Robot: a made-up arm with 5 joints.
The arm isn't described. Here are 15 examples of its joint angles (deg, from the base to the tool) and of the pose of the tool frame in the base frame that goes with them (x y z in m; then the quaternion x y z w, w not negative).
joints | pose
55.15 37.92 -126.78 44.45 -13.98 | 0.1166 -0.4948 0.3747 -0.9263 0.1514 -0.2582 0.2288
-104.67 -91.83 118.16 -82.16 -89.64 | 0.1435 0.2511 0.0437 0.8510 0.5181 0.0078 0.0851
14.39 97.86 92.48 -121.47 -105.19 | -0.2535 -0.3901 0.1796 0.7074 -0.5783 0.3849 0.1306
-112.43 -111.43 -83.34 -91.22 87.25 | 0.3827 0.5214 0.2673 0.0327 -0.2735 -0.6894 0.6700
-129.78 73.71 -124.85 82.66 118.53 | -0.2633 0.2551 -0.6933 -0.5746 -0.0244 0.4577 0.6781
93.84 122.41 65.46 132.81 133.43 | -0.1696 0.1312 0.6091 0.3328 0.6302 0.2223 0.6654
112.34 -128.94 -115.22 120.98 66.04 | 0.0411 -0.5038 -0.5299 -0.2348 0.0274 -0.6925 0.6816
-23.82 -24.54 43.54 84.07 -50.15 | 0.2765 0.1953 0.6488 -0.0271 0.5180 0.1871 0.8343
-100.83 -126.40 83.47 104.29 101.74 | -0.6968 0.2071 0.3333 -0.7740 0.6027 -0.1383 0.1361
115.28 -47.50 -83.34 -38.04 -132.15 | -0.2999 -0.0244 0.0929 -0.0884 0.1286 0.4937 0.8555
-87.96 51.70 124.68 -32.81 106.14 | 0.1690 0.8261 0.4970 0.3740 0.6001 0.0189 0.7068
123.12 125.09 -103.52 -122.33 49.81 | -0.4352 -0.3925 -0.2641 0.0197 0.0254 0.6530 0.7566
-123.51 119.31 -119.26 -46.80 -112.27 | 0.0415 0.2294 0.3387 0.0639 -0.1364 -0.8968 0.4160
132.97 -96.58 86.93 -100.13 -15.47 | -0.0267 -0.0374 -0.2974 -0.2885 0.6029 -0.3907 0.6330
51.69 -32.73 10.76 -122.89 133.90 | -0.1451 0.2019 0.3310 -0.1881 0.9752 -0.0189 0.1149
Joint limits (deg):
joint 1: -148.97..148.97
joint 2: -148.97..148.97
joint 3: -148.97..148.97
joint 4: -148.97..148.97
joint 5: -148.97..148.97
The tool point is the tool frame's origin. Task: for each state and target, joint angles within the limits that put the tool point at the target. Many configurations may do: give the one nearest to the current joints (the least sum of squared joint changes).
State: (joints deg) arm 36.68 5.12 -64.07 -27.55 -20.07
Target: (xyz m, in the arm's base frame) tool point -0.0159 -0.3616 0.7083
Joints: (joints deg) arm 6.97 -17.61 -51.67 -41.31 -48.40
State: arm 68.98 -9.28 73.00 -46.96 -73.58
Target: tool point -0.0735 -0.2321 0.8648
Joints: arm 24.33 -9.25 74.13 -32.87 -93.03
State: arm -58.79 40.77 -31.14 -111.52 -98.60
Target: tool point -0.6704 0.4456 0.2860
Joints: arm -72.72 48.55 1.96 -136.26 -141.01
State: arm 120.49 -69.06 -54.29 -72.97 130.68
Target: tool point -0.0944 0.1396 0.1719
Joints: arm 116.76 -67.53 -35.32 -29.01 132.93
